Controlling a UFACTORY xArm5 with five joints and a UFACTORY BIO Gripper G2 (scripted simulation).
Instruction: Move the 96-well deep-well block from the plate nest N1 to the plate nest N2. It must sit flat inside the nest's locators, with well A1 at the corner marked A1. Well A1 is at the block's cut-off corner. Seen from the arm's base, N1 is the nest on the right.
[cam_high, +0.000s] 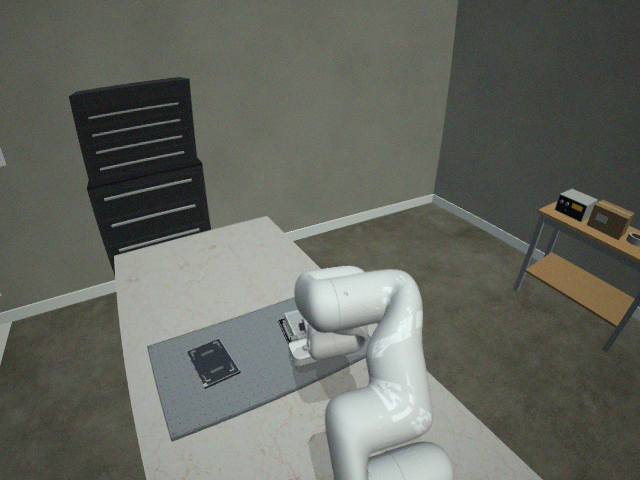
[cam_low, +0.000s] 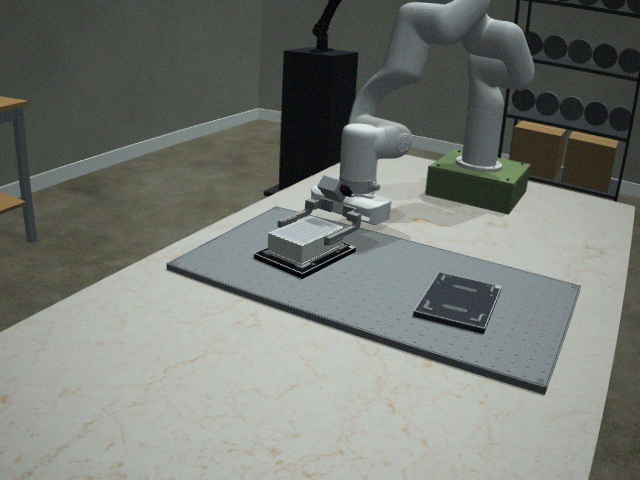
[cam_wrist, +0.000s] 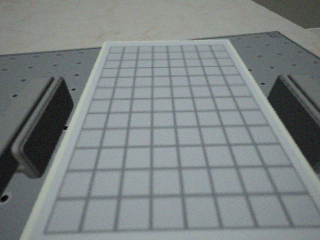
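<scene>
Now: the white 96-well deep-well block 1 cm ahead of my hand and 2 cm below it. Also, from my hand: plate nest N2: 3 cm ahead, 31 cm to the left, 4 cm below; then black plate nest N1: 1 cm ahead, 4 cm below.
</scene>
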